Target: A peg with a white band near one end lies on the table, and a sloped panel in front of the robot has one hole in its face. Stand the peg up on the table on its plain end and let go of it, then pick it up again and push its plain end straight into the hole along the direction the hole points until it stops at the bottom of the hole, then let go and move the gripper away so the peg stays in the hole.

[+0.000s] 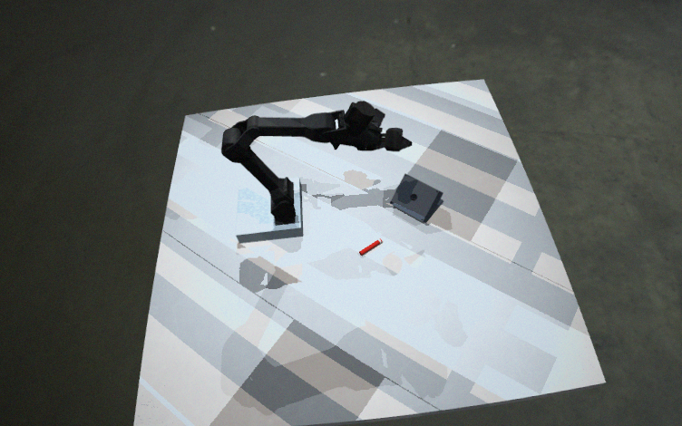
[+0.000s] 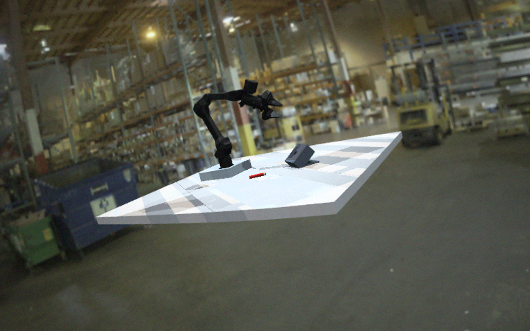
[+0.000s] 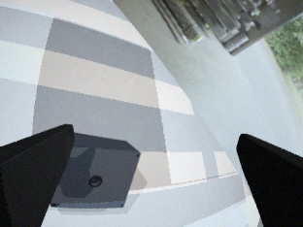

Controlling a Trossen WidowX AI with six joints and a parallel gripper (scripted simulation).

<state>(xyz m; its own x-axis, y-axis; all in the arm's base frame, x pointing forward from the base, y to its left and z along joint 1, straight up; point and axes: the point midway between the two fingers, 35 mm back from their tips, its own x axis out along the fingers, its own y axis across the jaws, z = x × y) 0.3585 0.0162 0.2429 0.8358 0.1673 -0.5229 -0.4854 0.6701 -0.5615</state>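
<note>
The red peg lies 110 mm behind my gripper tip, 150 mm to the right of it and 270 mm below it. Also, from my gripper tip: dark sloped panel (50 mm ahead, 30 mm to the right, 230 mm below).
</note>
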